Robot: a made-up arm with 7 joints. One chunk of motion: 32 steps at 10 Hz.
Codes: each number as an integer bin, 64 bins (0 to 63) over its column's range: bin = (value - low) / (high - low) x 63, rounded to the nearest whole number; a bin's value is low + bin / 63 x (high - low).
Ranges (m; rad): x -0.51..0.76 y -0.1..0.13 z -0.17..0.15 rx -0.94..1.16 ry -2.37..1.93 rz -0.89..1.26
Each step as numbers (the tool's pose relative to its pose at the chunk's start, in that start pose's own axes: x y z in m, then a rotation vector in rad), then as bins.
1 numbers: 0.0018 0.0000 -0.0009 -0.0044 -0.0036 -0.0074
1 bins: 25 27 33 28 35 26
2 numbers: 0.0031 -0.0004 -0.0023 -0.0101 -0.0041 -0.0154
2 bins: 25 27 33 28 35 26
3 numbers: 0.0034 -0.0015 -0.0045 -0.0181 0.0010 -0.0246
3 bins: 25 27 33 28 35 25
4 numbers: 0.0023 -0.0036 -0.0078 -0.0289 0.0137 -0.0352
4 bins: 25 26 32 27 35 25
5 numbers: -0.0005 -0.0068 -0.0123 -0.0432 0.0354 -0.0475
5 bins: 25 26 31 27 35 25
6 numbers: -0.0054 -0.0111 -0.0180 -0.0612 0.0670 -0.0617
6 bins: 25 24 30 26 36 24
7 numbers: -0.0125 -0.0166 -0.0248 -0.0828 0.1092 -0.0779
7 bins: 25 23 29 26 36 24
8 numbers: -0.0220 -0.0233 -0.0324 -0.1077 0.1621 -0.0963
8 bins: 24 21 27 25 37 23
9 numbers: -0.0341 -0.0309 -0.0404 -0.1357 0.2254 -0.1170
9 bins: 24 19 26 24 38 23
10 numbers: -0.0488 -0.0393 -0.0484 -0.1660 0.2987 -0.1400
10 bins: 23 17 24 23 39 22
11 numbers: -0.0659 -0.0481 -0.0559 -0.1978 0.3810 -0.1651
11 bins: 22 14 22 22 40 21
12 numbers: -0.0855 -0.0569 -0.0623 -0.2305 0.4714 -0.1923
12 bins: 21 12 21 21 42 20
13 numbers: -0.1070 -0.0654 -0.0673 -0.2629 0.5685 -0.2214
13 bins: 20 9 20 20 43 20
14 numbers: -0.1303 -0.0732 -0.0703 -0.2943 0.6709 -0.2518
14 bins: 19 7 20 19 45 19
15 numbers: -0.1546 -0.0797 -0.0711 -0.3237 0.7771 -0.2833
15 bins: 18 6 19 18 46 18
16 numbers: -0.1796 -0.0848 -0.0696 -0.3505 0.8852 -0.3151
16 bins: 16 4 20 18 48 17
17 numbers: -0.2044 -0.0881 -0.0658 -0.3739 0.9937 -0.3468
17 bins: 15 3 21 17 49 16
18 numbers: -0.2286 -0.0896 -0.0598 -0.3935 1.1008 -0.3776
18 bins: 14 3 22 16 51 15
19 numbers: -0.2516 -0.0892 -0.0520 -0.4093 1.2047 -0.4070
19 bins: 13 3 23 16 52 14
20 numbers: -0.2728 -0.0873 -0.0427 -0.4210 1.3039 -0.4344
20 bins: 12 3 25 16 54 13
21 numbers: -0.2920 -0.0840 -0.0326 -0.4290 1.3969 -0.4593
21 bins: 11 4 27 15 55 13
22 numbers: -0.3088 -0.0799 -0.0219 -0.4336 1.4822 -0.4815
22 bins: 10 6 29 15 56 12
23 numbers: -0.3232 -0.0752 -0.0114 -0.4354 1.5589 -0.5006
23 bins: 9 7 31 15 58 11
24 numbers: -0.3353 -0.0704 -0.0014 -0.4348 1.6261 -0.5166
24 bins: 9 8 33 15 59 11
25 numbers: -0.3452 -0.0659 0.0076 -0.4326 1.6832 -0.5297
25 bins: 8 9 35 15 59 11
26 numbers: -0.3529 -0.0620 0.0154 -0.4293 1.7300 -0.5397
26 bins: 8 10 37 15 60 10
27 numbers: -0.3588 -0.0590 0.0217 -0.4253 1.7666 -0.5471
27 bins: 8 11 38 15 61 10
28 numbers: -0.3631 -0.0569 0.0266 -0.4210 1.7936 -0.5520
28 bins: 7 12 39 16 61 10
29 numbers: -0.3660 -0.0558 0.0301 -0.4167 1.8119 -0.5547
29 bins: 7 12 39 16 61 10
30 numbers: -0.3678 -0.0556 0.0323 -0.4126 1.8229 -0.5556
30 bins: 7 12 40 16 61 10
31 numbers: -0.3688 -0.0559 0.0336 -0.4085 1.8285 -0.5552
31 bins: 7 12 40 16 62 10
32 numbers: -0.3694 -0.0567 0.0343 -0.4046 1.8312 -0.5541
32 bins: 7 12 40 16 62 10
